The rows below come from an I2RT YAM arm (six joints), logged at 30 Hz.
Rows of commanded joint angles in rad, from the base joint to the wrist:
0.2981 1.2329 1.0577 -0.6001 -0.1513 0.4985
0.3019 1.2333 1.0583 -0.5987 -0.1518 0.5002
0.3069 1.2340 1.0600 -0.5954 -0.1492 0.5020
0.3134 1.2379 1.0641 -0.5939 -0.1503 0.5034
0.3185 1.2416 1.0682 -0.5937 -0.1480 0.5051
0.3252 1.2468 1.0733 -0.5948 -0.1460 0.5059
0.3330 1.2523 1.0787 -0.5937 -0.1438 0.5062
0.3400 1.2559 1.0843 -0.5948 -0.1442 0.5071
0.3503 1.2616 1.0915 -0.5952 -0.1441 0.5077
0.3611 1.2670 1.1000 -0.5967 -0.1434 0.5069
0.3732 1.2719 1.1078 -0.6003 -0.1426 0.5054
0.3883 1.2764 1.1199 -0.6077 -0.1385 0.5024
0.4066 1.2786 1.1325 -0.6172 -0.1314 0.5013
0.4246 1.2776 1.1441 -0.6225 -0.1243 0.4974
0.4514 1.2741 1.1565 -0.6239 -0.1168 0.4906
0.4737 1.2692 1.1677 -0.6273 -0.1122 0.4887
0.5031 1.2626 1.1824 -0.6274 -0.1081 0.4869
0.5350 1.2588 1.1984 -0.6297 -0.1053 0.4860
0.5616 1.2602 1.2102 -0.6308 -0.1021 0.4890
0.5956 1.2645 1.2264 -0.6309 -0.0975 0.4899
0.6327 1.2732 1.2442 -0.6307 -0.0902 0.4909
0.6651 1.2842 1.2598 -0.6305 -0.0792 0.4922
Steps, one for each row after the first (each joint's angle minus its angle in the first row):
0.0038 0.0004 0.0006 0.0014 -0.0005 0.0017
0.0088 0.0011 0.0023 0.0047 0.0021 0.0035
0.0153 0.0050 0.0064 0.0062 0.0010 0.0049
0.0204 0.0087 0.0105 0.0064 0.0033 0.0066
0.0271 0.0139 0.0156 0.0053 0.0053 0.0074
0.0349 0.0194 0.0210 0.0064 0.0075 0.0077
0.0419 0.0230 0.0266 0.0053 0.0071 0.0086
0.0522 0.0287 0.0338 0.0049 0.0072 0.0092
0.0630 0.0341 0.0423 0.0034 0.0079 0.0084
0.0751 0.0390 0.0501 -0.0002 0.0087 0.0069
0.0902 0.0435 0.0622 -0.0076 0.0128 0.0039
0.1085 0.0457 0.0748 -0.0171 0.0199 0.0028
0.1265 0.0447 0.0864 -0.0224 0.0270 -0.0011
0.1533 0.0412 0.0988 -0.0238 0.0345 -0.0079
0.1756 0.0363 0.1100 -0.0272 0.0391 -0.0098
0.2050 0.0297 0.1247 -0.0273 0.0432 -0.0116
0.2369 0.0259 0.1407 -0.0296 0.0460 -0.0125
0.2635 0.0273 0.1525 -0.0307 0.0492 -0.0095
0.2975 0.0316 0.1687 -0.0308 0.0538 -0.0086
0.3346 0.0403 0.1865 -0.0306 0.0611 -0.0076
0.3670 0.0513 0.2021 -0.0304 0.0721 -0.0063

